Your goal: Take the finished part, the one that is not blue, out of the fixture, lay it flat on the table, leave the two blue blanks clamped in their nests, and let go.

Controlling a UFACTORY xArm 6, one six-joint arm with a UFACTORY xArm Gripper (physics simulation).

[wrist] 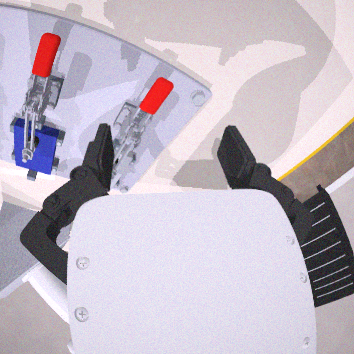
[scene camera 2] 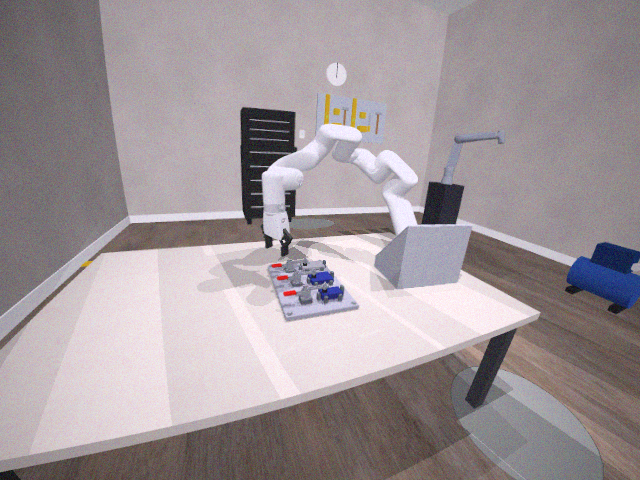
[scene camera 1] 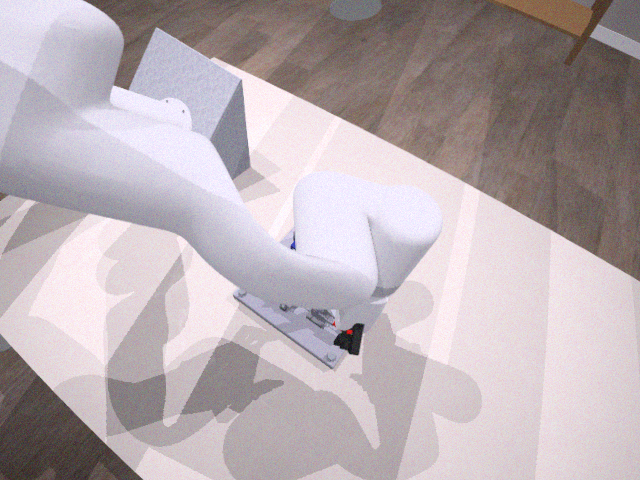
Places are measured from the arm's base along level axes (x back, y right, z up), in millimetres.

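Pixels of known places: gripper, fingertip midpoint: [wrist: 168, 137] [scene camera 2: 276, 251]; arm's base at its link origin: [wrist: 36, 267] [scene camera 2: 410, 243].
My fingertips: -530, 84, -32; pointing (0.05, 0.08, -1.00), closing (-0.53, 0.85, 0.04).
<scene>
For each thing: its top centre in the pictures, then the offset to it from my fingertips, as dx, dy, dz. Level surfaces: height alone.
- fixture plate at its top centre: [wrist: 40, 115] [scene camera 1: 333, 263] [scene camera 2: 307, 282] +96, -112, -83
- finished part at its top centre: [wrist: 104, 172] [scene camera 2: 312, 264] +143, +1, -67
- middle clamp's red handle at its top centre: [wrist: 32, 78] [scene camera 2: 286, 272] +20, -116, -34
- table at its surface level: dz -98
The fixture plate [scene camera 1: 273, 317] [scene camera 2: 310, 311] [wrist: 110, 65] lies on the table. The finished part [scene camera 2: 314, 265], light grey, sits in its far nest in scene view 2; in the wrist view my left finger hides most of it. Its clamp's red handle [scene camera 2: 276, 265] [wrist: 156, 95] points outward, like the others. One blue blank [scene camera 2: 321, 277] [wrist: 36, 147] sits under the middle clamp, another blue blank [scene camera 2: 330, 293] under the near clamp. My gripper [scene camera 2: 276, 249] [wrist: 168, 137] is open and empty, above the plate's far end beside the finished part's clamp.
The middle clamp's red handle [scene camera 2: 282, 277] [wrist: 46, 54] and the near one's red handle [scene camera 2: 290, 292] stick up from the plate. A grey wedge-shaped block [scene camera 1: 188, 77] [scene camera 2: 434, 255] stands on the table [scene camera 1: 506, 310] [scene camera 2: 206, 361] near the arm's base. The arm covers much of the fixture in scene view 1.
</scene>
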